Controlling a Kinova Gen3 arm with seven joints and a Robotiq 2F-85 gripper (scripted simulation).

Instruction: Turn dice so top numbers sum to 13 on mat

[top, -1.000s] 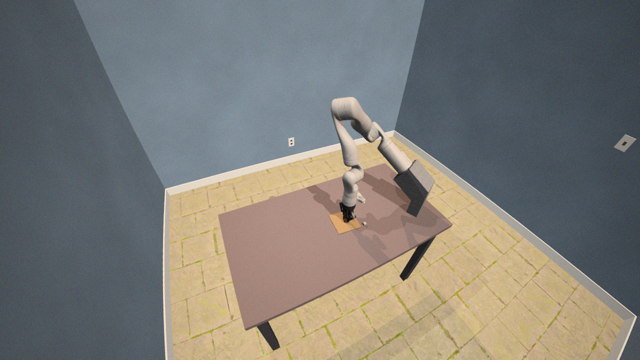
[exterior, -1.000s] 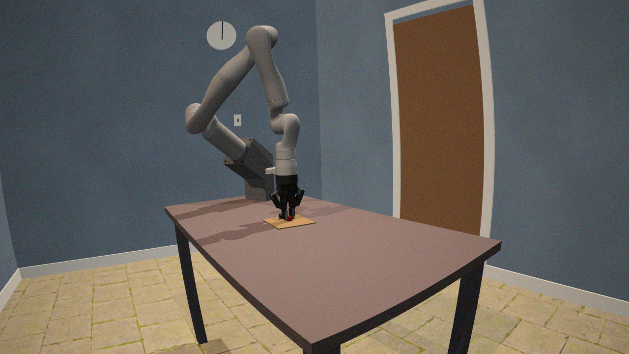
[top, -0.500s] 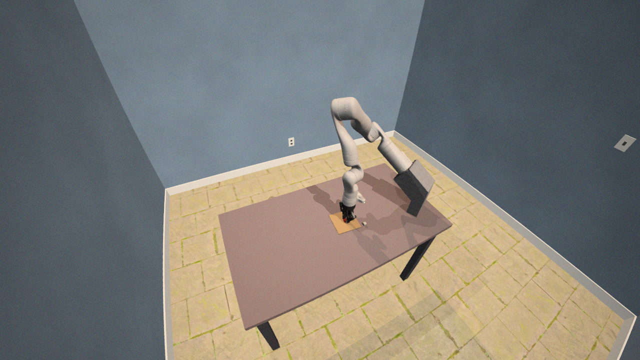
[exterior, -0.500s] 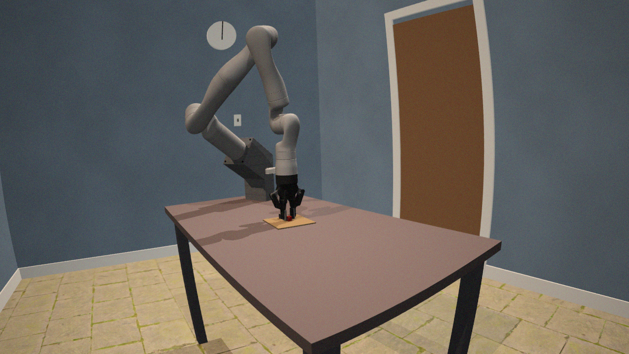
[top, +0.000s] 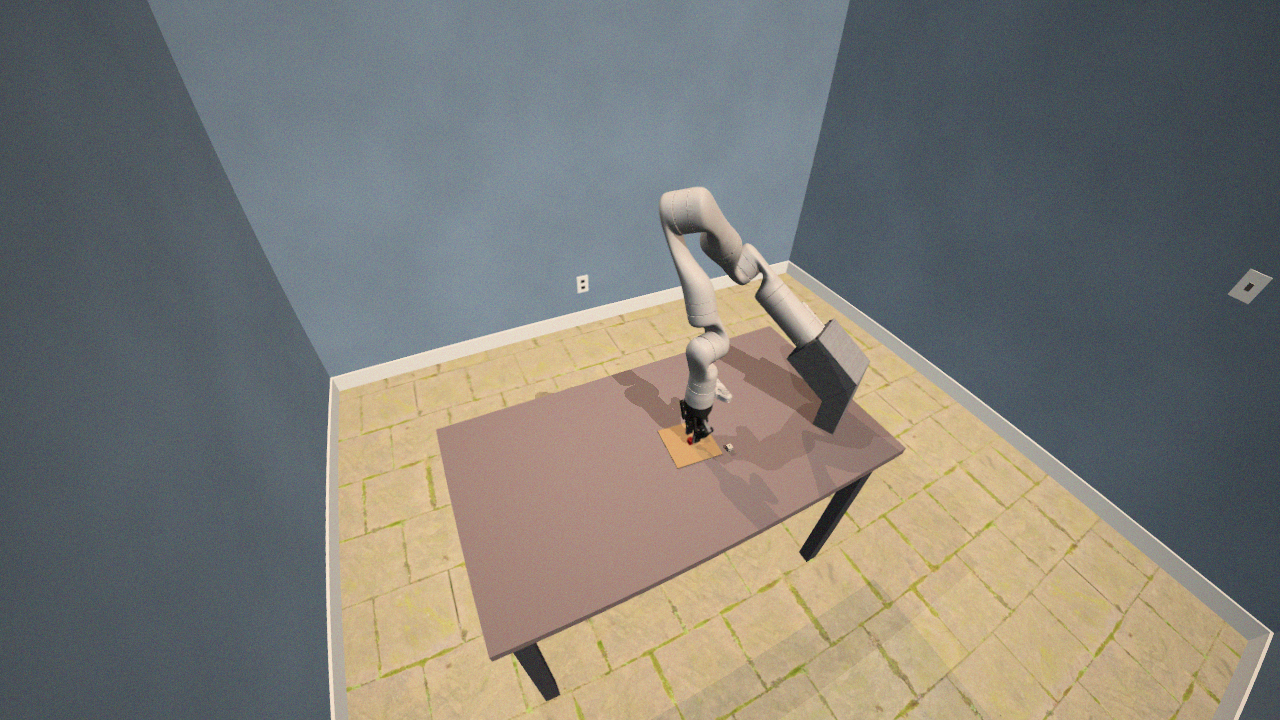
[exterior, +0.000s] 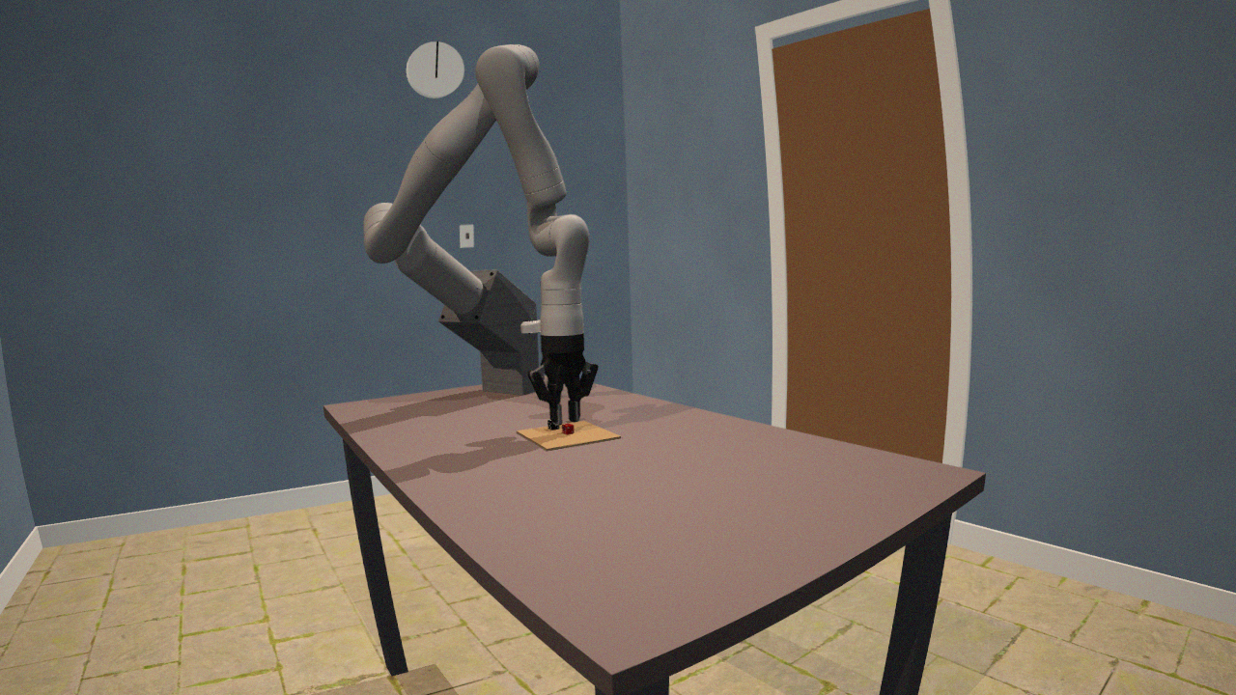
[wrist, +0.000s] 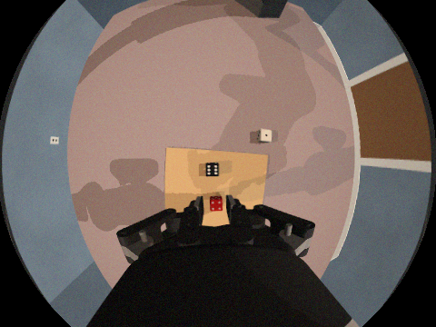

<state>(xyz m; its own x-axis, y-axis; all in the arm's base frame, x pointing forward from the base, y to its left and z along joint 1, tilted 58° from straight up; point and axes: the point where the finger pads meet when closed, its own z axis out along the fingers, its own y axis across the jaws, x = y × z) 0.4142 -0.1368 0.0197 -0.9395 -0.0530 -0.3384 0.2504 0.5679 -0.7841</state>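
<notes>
Right now my hand is 30 mm above the red die. Also, from my hand: tan mat: 40 mm below.
</notes>
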